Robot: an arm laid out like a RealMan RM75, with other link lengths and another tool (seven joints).
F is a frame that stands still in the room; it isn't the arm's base.
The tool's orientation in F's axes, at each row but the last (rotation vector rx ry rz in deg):
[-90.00, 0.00, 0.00]
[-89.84, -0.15, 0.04]
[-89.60, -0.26, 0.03]
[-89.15, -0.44, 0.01]
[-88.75, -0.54, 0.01]
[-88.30, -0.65, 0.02]
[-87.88, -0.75, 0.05]
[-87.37, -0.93, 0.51]
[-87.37, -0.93, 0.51]
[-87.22, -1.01, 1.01]
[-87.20, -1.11, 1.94]
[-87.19, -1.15, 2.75]
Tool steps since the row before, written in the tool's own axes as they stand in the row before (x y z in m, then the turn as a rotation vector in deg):
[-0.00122, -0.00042, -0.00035, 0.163, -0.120, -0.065]
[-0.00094, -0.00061, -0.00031, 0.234, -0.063, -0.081]
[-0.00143, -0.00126, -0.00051, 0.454, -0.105, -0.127]
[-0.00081, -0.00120, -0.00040, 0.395, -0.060, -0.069]
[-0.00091, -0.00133, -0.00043, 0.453, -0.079, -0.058]
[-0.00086, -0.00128, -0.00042, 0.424, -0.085, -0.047]
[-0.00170, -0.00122, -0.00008, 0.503, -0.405, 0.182]
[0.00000, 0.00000, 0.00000, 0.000, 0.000, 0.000]
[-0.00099, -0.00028, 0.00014, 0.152, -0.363, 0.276]
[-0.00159, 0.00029, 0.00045, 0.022, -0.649, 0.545]
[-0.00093, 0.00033, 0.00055, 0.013, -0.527, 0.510]
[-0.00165, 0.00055, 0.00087, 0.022, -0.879, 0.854]
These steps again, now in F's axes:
[-0.00122, -0.00035, 0.00042, 0.163, -0.065, 0.120]
[-0.00094, -0.00031, 0.00061, 0.234, -0.081, 0.063]
[-0.00143, -0.00052, 0.00125, 0.454, -0.126, 0.105]
[-0.00081, -0.00042, 0.00119, 0.395, -0.068, 0.061]
[-0.00092, -0.00046, 0.00131, 0.453, -0.057, 0.080]
[-0.00087, -0.00046, 0.00126, 0.424, -0.046, 0.087]
[-0.00171, -0.00014, 0.00120, 0.498, 0.171, 0.415]
[0.00000, 0.00000, 0.00000, 0.000, 0.000, 0.000]
[-0.00099, 0.00011, 0.00028, 0.146, 0.261, 0.376]
[-0.00160, 0.00043, -0.00027, 0.010, 0.513, 0.675]
[-0.00095, 0.00053, -0.00029, 0.001, 0.484, 0.551]
[-0.00170, 0.00082, -0.00048, 0.002, 0.811, 0.919]

